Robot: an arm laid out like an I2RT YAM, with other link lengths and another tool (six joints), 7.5 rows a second.
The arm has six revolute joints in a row. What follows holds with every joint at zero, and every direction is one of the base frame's. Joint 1 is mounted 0.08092 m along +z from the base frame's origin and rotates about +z. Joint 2 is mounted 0.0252 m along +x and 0.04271 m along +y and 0.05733 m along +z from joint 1 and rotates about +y. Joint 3 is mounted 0.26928 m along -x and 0.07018 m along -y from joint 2 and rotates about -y. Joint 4 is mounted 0.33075 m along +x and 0.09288 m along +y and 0.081 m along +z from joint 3 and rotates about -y. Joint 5 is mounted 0.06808 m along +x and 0.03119 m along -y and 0.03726 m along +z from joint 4 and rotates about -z. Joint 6 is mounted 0.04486 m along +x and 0.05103 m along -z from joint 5 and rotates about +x. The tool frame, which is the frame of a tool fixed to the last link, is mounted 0.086 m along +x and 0.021 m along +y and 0.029 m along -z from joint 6; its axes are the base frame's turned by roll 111.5, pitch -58 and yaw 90 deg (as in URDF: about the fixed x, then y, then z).
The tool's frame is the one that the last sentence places.
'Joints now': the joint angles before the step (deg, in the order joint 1, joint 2, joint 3, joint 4, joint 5, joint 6). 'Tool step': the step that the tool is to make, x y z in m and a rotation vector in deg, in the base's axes. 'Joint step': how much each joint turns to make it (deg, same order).
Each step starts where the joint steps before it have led.
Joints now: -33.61, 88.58, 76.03, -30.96, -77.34, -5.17
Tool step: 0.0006, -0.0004, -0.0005, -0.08, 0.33, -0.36
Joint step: 0.01, -0.01, -0.02, 0.09, 0.44, 0.32
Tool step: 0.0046, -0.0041, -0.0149, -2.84, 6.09, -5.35
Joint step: 0.30, 0.00, 0.01, -3.60, 8.04, -0.07
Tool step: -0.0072, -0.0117, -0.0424, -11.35, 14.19, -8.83
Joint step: 0.83, 0.02, 0.02, -10.67, 19.56, -5.58
